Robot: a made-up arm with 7 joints. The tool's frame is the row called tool.
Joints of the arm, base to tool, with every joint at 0 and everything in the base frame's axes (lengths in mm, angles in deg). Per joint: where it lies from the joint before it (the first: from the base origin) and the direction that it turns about. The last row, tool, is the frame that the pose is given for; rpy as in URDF.
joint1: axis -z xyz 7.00 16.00 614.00
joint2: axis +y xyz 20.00 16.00 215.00
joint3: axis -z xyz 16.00 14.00 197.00
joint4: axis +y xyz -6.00 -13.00 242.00
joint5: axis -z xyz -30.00 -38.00 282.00
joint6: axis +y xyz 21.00 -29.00 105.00
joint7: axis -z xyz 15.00 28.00 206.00
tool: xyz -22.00 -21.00 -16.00 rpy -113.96 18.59 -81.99
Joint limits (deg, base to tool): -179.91..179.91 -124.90..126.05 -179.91..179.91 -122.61..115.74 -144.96..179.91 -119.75..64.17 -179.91..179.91
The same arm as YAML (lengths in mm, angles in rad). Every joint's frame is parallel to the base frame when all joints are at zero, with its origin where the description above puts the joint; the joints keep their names.
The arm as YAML. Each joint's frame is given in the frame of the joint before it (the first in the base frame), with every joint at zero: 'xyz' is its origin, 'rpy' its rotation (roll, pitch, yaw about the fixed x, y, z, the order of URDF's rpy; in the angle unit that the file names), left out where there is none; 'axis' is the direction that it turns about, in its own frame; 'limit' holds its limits. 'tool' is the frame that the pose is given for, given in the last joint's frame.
units:
  length: mm
  angle: rad
joints:
  - name: joint1
    type: revolute
    origin:
      xyz: [7.0, 16.0, 614.0]
    axis: "-z"
    limit:
      lower: -3.14
      upper: 3.14
  - name: joint2
    type: revolute
    origin:
      xyz: [20.0, 16.0, 215.0]
    axis: "+y"
    limit:
      lower: -2.1799
      upper: 2.2
  - name: joint3
    type: revolute
    origin:
      xyz: [16.0, 14.0, 197.0]
    axis: "-z"
    limit:
      lower: -3.14
      upper: 3.14
  - name: joint4
    type: revolute
    origin:
      xyz: [-6.0, -13.0, 242.0]
    axis: "+y"
    limit:
      lower: -2.1399
      upper: 2.02
  - name: joint5
    type: revolute
    origin:
      xyz: [-30.0, -38.0, 282.0]
    axis: "-z"
    limit:
      lower: -2.53
      upper: 3.14
  - name: joint6
    type: revolute
    origin:
      xyz: [21.0, -29.0, 105.0]
    axis: "+y"
    limit:
      lower: -2.09
      upper: 1.12
  - name: joint7
    type: revolute
    origin:
      xyz: [15.0, 28.0, 206.0]
    axis: "-z"
    limit:
      lower: -3.14
      upper: 3.14
tool:
  origin:
    xyz: [-22.0, -21.0, -16.0]
    rpy: [-1.989, 0.3245, -1.431]

